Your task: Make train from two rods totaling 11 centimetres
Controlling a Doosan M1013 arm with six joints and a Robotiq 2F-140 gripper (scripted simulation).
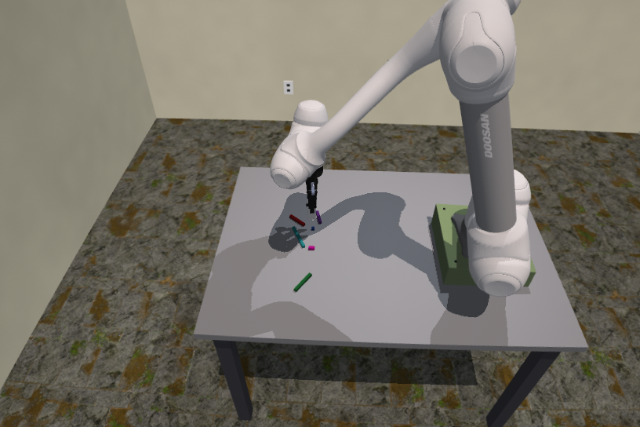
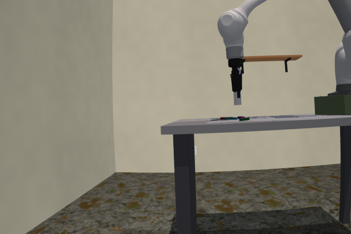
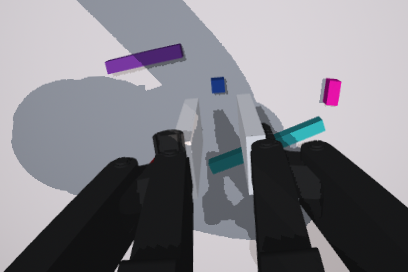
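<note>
The blue rod is 10 cm below my hand. Round my hand: turquoise rod: 5 cm ahead, 4 cm to the left, 10 cm below; then purple rod: 3 cm behind, 6 cm to the right, 10 cm below; then red rod: 5 cm ahead, 4 cm to the right, 10 cm below.
</note>
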